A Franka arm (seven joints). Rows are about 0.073 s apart.
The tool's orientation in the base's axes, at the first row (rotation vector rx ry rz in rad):
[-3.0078, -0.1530, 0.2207]
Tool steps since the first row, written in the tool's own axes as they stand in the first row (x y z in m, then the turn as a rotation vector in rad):
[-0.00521, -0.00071, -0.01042, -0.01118, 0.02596, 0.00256]
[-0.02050, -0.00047, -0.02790, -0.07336, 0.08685, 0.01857]
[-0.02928, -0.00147, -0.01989, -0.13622, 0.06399, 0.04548]
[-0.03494, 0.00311, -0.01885, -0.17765, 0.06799, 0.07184]
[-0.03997, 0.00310, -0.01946, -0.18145, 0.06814, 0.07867]
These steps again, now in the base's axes. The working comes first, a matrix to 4 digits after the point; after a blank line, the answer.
The tool's axes in the first row as the columns of a matrix, in the base's axes (used below as rounded here):
[0.9842, 0.0917, -0.1512]
[0.1094, -0.9875, 0.1137]
[-0.1389, -0.1284, -0.9819]

[-0.00362, -0.00105, 0.01105, -0.00901, -0.02657, -0.00429]
[-0.01600, -0.00495, 0.03030, -0.06704, -0.09168, -0.01920]
[-0.02594, -0.00401, 0.02379, -0.13508, -0.07292, -0.03395]
[-0.03125, -0.00904, 0.02296, -0.17947, -0.07841, -0.05459]
[-0.03611, -0.00965, 0.02426, -0.18423, -0.07819, -0.06079]

